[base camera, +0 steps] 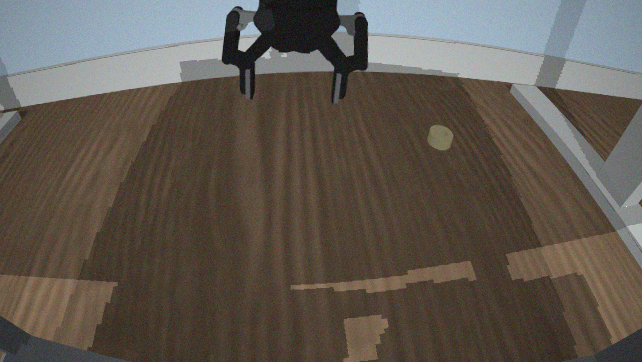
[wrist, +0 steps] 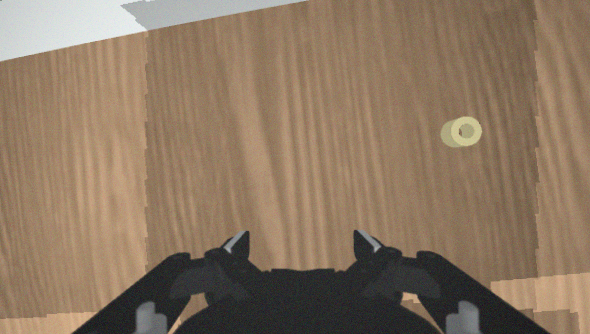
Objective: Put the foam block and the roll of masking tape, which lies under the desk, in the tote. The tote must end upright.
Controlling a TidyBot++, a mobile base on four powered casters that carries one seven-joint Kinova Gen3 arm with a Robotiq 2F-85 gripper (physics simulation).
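Frame: origin at the arm's base, x ahead, y left, z up, level; millimetres.
Where they show: gripper, fingertip midpoint: (base camera: 291, 97) (wrist: 301, 242).
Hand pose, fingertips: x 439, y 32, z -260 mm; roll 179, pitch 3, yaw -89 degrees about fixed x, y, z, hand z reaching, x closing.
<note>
Each offset is from my fingertips to the top centre of the thing. "pt": to the spot under its first point.
The roll of masking tape @(112 mm ahead, 227 mm right, 117 mm down) (base camera: 440, 137) (wrist: 456, 134), pale yellow, stands on the wooden floor in the desk's shadow. It is to the right of my gripper in both views, and its hole shows in the wrist view. My gripper (base camera: 292, 100) (wrist: 301, 242) is open and empty, held above the floor. The tape is outside the fingers and apart from them. The foam block and the tote do not show in either view.
A grey desk foot bar (base camera: 570, 142) runs along the floor at the right, with a leg @(pt 5 mm ahead, 531 mm right, 34 mm down) (base camera: 625, 150) rising from it. Another bar (base camera: 7, 122) shows at the left edge. A white baseboard @(pt 280 mm ahead, 389 mm left, 69 mm down) (base camera: 125, 62) (wrist: 60, 27) and blue wall (base camera: 125, 25) stand beyond.
</note>
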